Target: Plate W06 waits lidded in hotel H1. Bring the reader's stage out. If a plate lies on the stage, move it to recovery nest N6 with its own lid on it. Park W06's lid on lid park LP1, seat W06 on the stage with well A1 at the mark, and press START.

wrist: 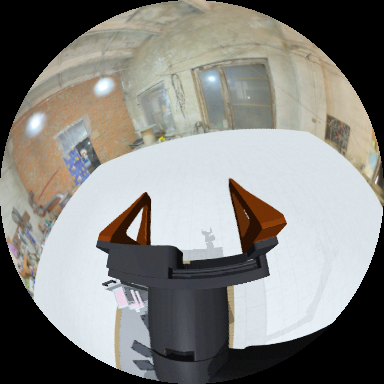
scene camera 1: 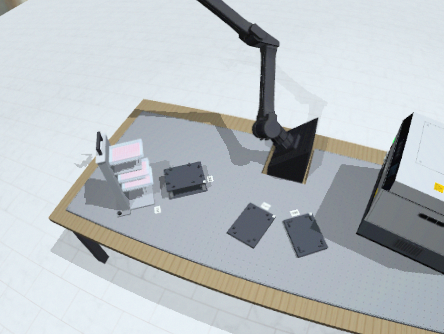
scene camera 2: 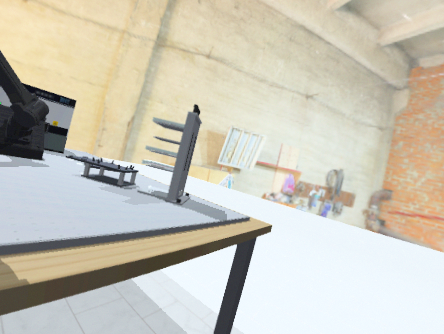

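Note:
My gripper [wrist: 186, 188] is open and empty, away from the table, with bare floor behind its orange fingers; it is out of frame in scene camera 1. A grey hotel tower [scene camera 1: 113, 180] [scene camera 2: 183, 157] stands at the table's left end with several shelves. Pale plates with pink areas sit on its shelves, the top one [scene camera 1: 126, 151] on the highest. I cannot read which level is H1. The reader [scene camera 1: 400, 210] [scene camera 2: 61, 120] is at the right in scene camera 1; its stage does not show. Small labels by the dark pads are unreadable, so I cannot tell LP1 from N6.
A raised dark stand [scene camera 1: 185, 175] [scene camera 2: 111, 167] is beside the hotel. Two low dark pads [scene camera 1: 251, 225] [scene camera 1: 305, 235] lie mid-table. The arm's black base [scene camera 1: 292, 157] is at the back edge, with the arm [scene camera 1: 268, 80] rising from it. A wooden border [scene camera 1: 200, 271] edges the table.

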